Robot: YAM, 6 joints.
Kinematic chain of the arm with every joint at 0, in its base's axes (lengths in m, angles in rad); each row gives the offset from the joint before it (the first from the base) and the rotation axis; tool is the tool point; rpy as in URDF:
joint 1: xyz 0 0 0.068 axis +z
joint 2: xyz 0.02 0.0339 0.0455 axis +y
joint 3: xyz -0.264 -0.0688 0 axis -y
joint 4: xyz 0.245 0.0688 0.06 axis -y
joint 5: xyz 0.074 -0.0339 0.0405 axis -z
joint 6: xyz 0.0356 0 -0.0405 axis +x
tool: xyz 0 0 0 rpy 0 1.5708 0
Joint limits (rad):
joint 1: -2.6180..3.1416
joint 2: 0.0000..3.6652
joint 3: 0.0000..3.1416
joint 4: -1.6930..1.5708
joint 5: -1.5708..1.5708
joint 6: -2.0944..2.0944
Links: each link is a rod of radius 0.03 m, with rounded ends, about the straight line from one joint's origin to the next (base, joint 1, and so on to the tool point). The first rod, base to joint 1, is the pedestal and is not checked.
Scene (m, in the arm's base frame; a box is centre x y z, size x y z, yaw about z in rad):
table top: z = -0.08
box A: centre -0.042 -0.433 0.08 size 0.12 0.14 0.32 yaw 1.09
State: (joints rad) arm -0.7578 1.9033 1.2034 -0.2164 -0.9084 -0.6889
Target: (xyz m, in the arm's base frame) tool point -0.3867 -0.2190 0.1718
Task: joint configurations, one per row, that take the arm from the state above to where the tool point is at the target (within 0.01 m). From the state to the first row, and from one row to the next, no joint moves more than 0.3 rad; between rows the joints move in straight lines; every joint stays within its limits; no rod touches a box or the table.
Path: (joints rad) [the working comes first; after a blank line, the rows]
Joints at the target: -2.6180 2.0265 1.3736 -0.1352 0.1038 -0.6889
Straight joint move there: touches box A.

1: -0.9847 1.8743 1.3068 -0.1771 -0.6748 -0.6889
2: -1.2116 1.8453 1.4102 -0.1377 -0.4413 -0.6889
3: -1.4385 1.8162 1.5135 -0.0984 -0.2077 -0.6889
4: -1.6654 1.7872 1.6169 -0.0590 0.0258 -0.6889
5: -1.9035 1.8470 1.5561 -0.0781 0.0453 -0.6889
6: -2.1417 1.9069 1.4953 -0.0971 0.0648 -0.6889
7: -2.3798 1.9667 1.4344 -0.1162 0.0843 -0.6889
8: -2.6180 2.0265 1.3736 -0.1352 0.1038 -0.6889

